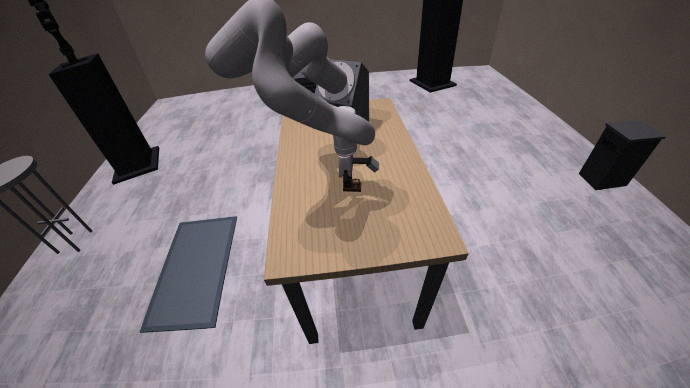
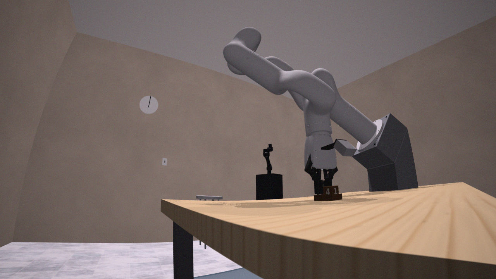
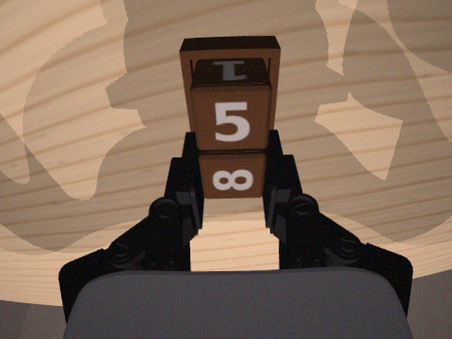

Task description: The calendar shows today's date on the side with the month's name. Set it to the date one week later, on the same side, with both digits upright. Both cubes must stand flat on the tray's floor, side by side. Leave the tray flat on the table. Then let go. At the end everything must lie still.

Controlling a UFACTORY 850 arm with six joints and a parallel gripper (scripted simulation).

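My hand is 3 cm above the dark brown tray, 1 cm to the right of it and 1 cm short of it.
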